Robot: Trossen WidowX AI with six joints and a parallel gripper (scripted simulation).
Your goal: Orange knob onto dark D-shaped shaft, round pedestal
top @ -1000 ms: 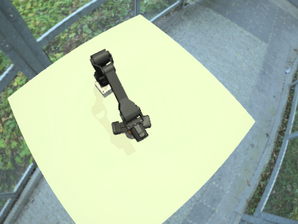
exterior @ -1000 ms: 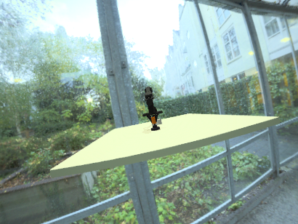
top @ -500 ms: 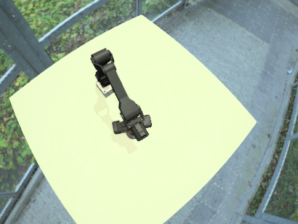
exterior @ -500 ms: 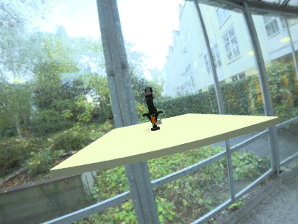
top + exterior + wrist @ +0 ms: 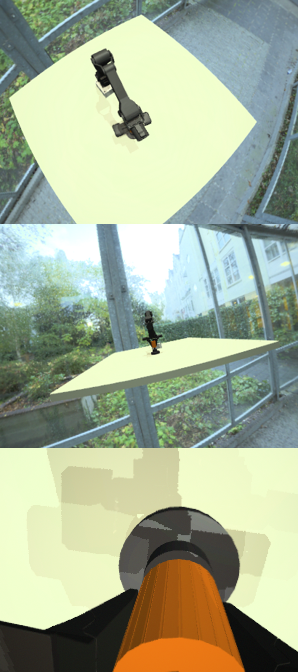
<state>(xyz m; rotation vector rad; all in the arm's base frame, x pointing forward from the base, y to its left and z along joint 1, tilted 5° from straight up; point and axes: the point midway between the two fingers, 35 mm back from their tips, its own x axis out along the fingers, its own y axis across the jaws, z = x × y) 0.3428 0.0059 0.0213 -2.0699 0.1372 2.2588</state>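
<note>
Right now my gripper tip is 2 cm below the orange knob. Also, from my gripper tip: pedestal: 4 cm below.
</note>
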